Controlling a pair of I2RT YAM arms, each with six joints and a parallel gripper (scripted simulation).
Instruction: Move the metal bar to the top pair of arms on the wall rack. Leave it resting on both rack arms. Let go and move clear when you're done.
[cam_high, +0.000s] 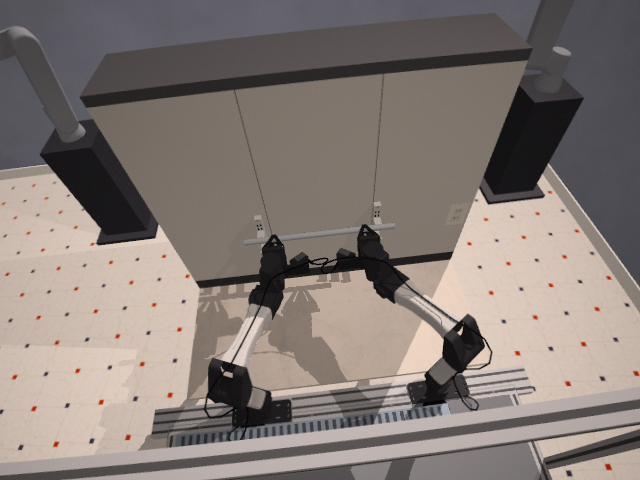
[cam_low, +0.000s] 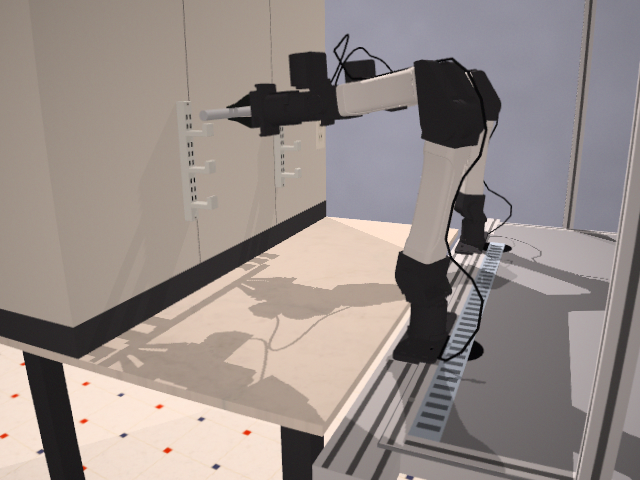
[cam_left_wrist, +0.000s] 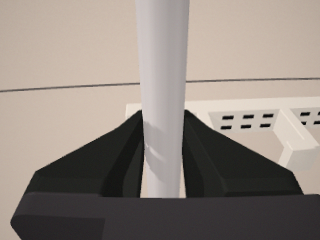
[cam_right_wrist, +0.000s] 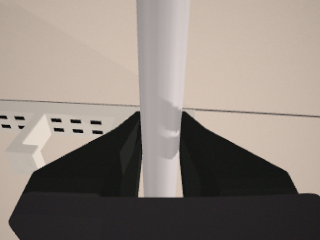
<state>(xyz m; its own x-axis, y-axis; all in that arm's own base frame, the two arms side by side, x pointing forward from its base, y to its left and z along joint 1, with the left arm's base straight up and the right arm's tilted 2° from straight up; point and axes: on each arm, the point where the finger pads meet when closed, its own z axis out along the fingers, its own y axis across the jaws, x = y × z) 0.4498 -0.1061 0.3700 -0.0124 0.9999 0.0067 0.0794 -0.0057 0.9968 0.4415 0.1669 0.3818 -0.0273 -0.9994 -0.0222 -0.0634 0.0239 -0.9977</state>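
Now: left hand 150 mm to the left of the metal bar. The rest, counted from my left hand: socket plate 670 mm to the right, 90 mm below, 80 mm ahead; beige wall panel 200 mm ahead, 160 mm to the right, 60 mm above; dark baseboard 360 mm below, 160 mm to the right, 90 mm ahead.
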